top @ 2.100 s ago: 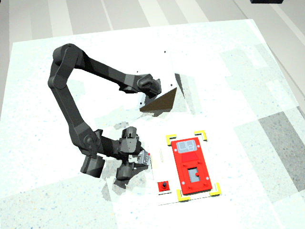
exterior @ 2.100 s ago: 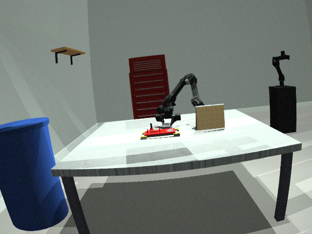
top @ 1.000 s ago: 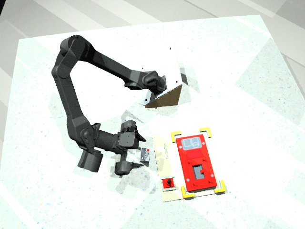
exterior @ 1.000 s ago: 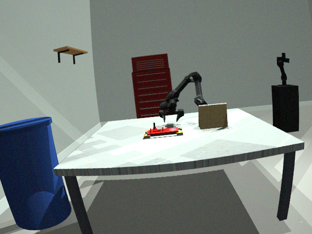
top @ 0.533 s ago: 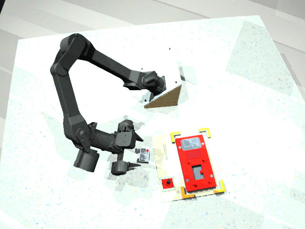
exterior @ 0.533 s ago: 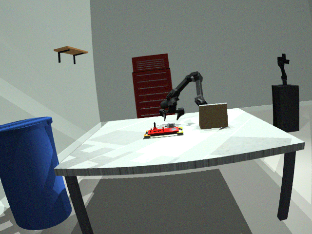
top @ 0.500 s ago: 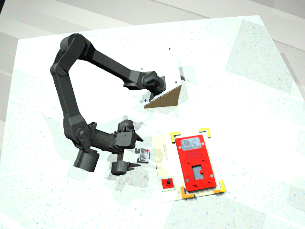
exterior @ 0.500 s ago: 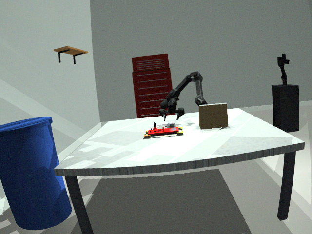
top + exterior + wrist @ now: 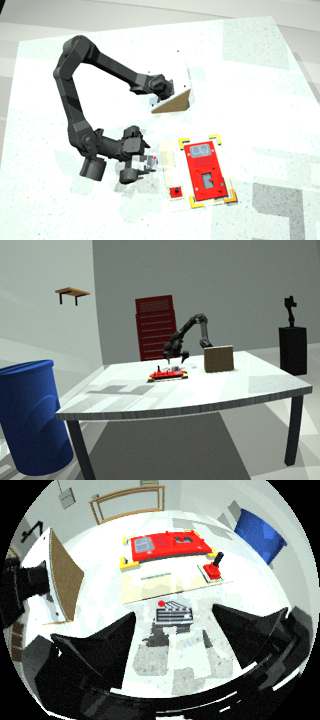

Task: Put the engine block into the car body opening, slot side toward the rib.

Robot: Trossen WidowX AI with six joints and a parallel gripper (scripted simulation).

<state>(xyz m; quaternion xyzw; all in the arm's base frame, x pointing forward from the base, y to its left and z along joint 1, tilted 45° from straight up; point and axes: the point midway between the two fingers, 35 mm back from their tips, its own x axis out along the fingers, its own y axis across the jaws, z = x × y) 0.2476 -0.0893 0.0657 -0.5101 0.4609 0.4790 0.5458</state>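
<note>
My gripper tip is 4 cm above the grey engine block.
</note>
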